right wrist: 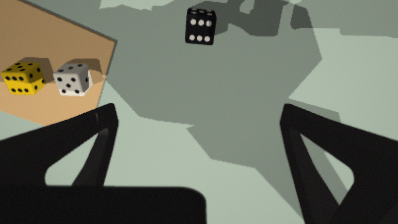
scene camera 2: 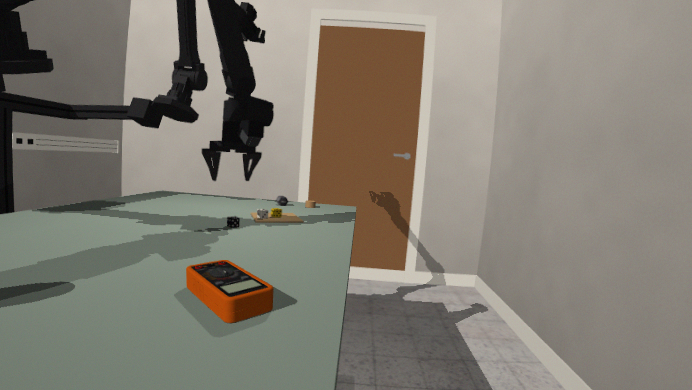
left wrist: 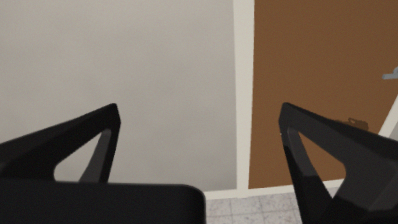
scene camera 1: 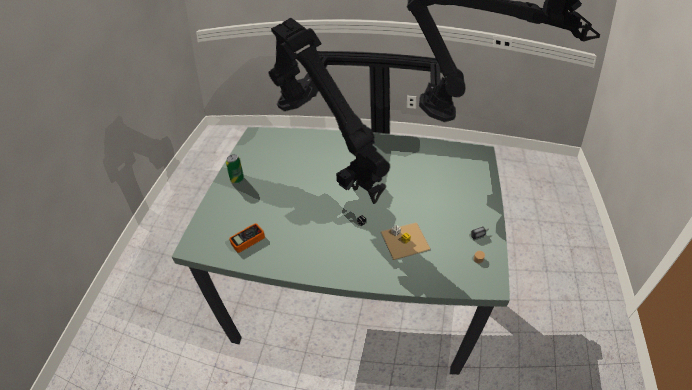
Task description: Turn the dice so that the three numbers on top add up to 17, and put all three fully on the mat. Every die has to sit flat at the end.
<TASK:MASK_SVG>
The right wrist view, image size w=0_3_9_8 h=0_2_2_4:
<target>right gripper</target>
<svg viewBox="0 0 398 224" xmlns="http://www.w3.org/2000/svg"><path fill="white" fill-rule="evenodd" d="M284 104L280 118L280 129L304 223L398 224L398 141L330 120L289 103ZM301 135L304 135L352 170L354 182L341 204L338 204L315 168ZM206 199L202 193L188 187L103 186L119 125L114 103L108 103L70 119L0 140L0 224L207 224ZM98 133L88 158L72 185L47 185L45 175L48 168Z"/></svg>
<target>yellow die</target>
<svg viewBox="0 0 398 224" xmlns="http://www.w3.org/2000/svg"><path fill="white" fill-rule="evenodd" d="M1 72L11 94L35 95L46 85L46 80L39 63L17 62Z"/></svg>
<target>white die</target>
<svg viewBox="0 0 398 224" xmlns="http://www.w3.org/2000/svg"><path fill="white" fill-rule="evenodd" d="M53 73L59 93L62 96L84 96L93 85L87 64L65 63Z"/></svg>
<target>black die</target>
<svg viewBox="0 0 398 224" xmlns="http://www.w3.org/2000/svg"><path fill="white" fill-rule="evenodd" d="M189 8L186 16L185 42L213 45L217 19L215 11Z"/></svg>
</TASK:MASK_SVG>
